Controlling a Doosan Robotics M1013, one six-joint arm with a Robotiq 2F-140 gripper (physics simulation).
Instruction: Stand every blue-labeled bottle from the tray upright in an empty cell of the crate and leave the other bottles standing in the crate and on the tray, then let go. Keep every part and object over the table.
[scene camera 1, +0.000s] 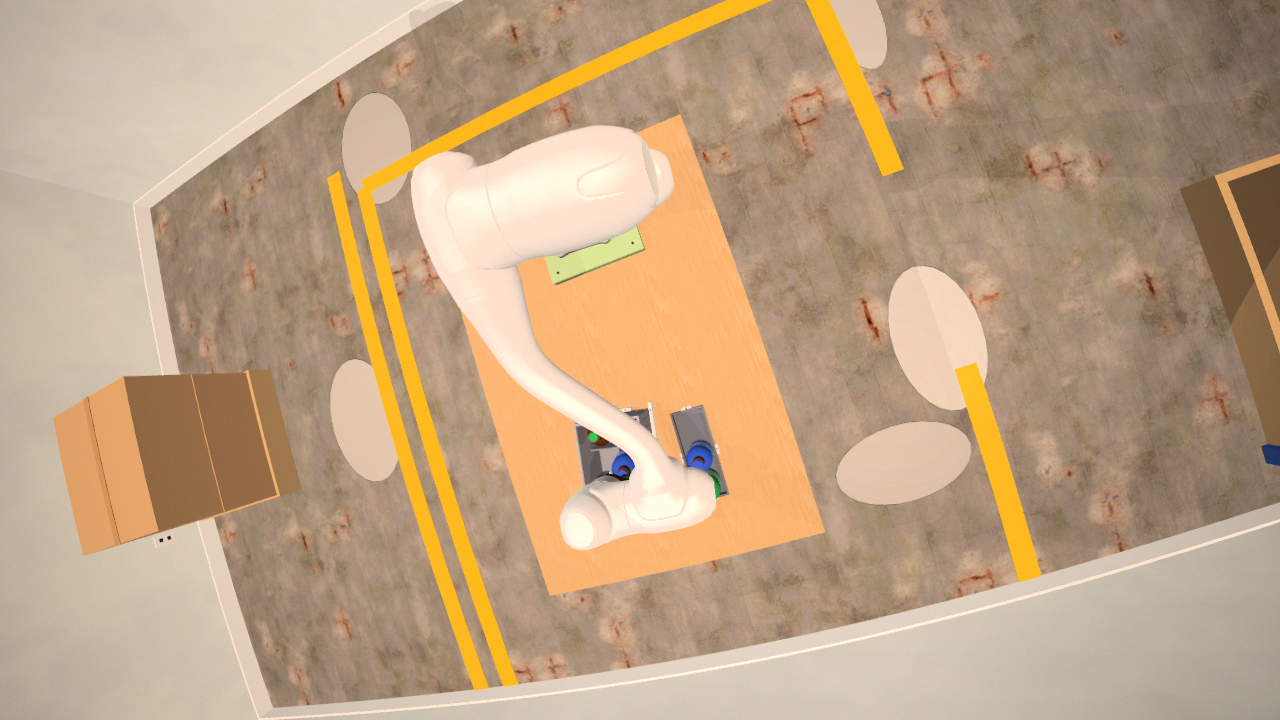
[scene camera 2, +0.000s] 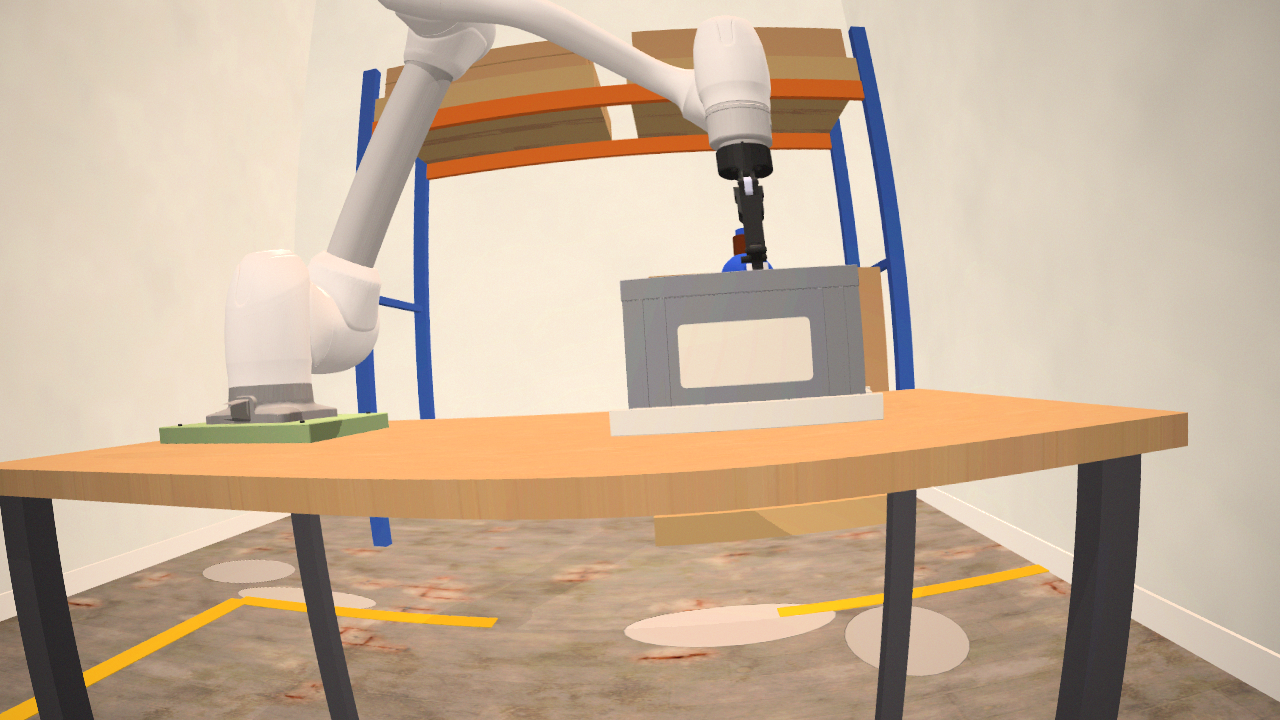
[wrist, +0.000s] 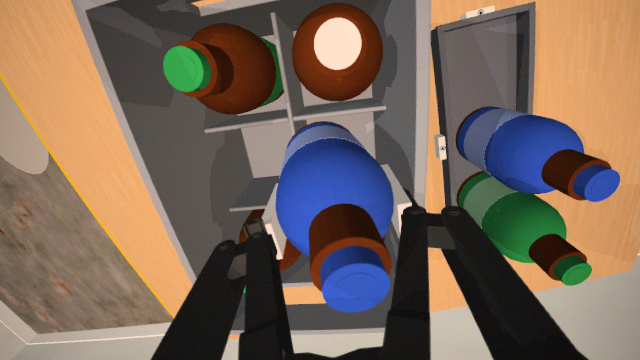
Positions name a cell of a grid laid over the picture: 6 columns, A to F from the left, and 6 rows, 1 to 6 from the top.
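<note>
My gripper (wrist: D4) is visible. The wrist view also contains a blue-labeled bottle (wrist: D4), a blue-labeled bottle (wrist: E3), a green bottle (wrist: E4), a green-capped bottle (wrist: C2) and a white-capped bottle (wrist: D1). A white crate rail (scene camera 2: E4) is visible too.
</note>
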